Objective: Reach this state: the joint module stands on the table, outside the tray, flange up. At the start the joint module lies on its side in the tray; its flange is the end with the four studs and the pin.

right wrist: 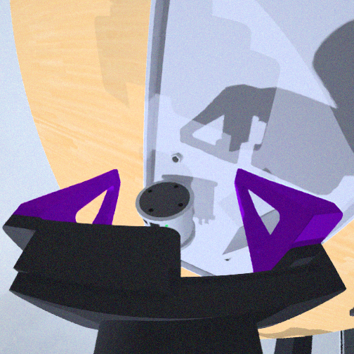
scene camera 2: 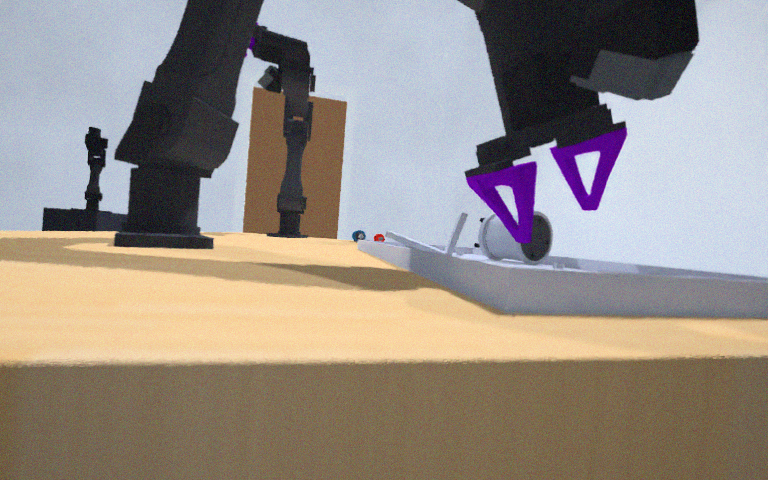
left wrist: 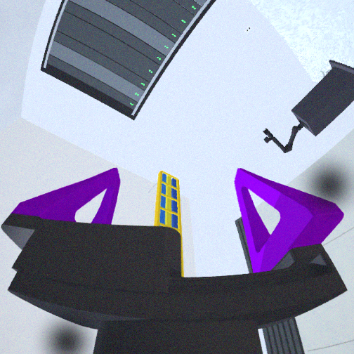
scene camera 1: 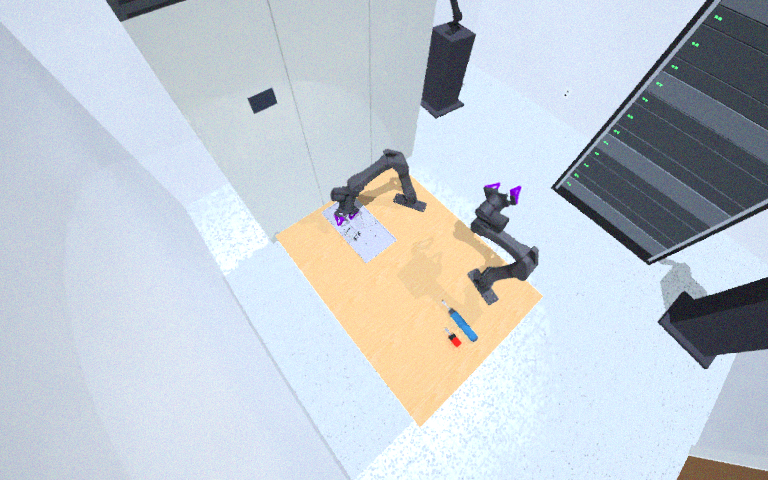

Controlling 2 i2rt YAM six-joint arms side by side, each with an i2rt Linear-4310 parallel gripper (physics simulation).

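Seen in the pictures: left gripper, fingertip midpoint: (scene camera 1: 509,185); right gripper, fingertip midpoint: (scene camera 2: 558,225) (scene camera 1: 344,222); left arm's base at its link origin: (scene camera 2: 288,237) (scene camera 1: 482,286); right arm's base at its link origin: (scene camera 2: 162,241) (scene camera 1: 410,203).
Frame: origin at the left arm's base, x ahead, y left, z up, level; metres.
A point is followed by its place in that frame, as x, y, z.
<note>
The joint module (scene camera 2: 497,237) @[0.462, -0.592, 0.033] (right wrist: 179,225) lies on its side inside the grey-white tray (scene camera 1: 378,242) @[0.374, -0.477, 0.004] (scene camera 2: 623,294) @[0.424, -0.840, 0.008] (right wrist: 200,45). Its dark flat end faces right in scene camera 2 and its studs point left. In scene camera 1 the module is too small to make out. My right gripper (scene camera 1: 346,217) @[0.499, -0.656, 0.048] (scene camera 2: 557,225) @[0.499, -0.656, 0.048] (right wrist: 177,175) is open and empty, tipped downward just above the module. In the right wrist view the module shows between the fingers, nearer the left one, partly hidden by the gripper body. My left gripper (scene camera 1: 507,185) @[-0.120, -0.249, 0.495] (left wrist: 177,174) is open and empty, raised away from the table.
A blue-handled tool (scene camera 1: 463,324) @[0.217, 0.117, 0.041] (scene camera 2: 357,235) @[0.220, 0.025, 0.023] and a smaller red-handled tool (scene camera 1: 454,339) @[0.292, 0.155, 0.033] (scene camera 2: 379,237) @[0.291, 0.103, 0.021] lie on the table (scene camera 1: 396,339) @[0.531, 0.026, 0.000] (scene camera 2: 226,316) @[0.293, -0.881, 0.000]. The tray also holds a thin upright piece (scene camera 2: 456,233) @[0.397, -0.662, 0.032], a slanted piece (scene camera 2: 412,241) @[0.355, -0.656, 0.021] and a small nut-like part (right wrist: 175,158).
</note>
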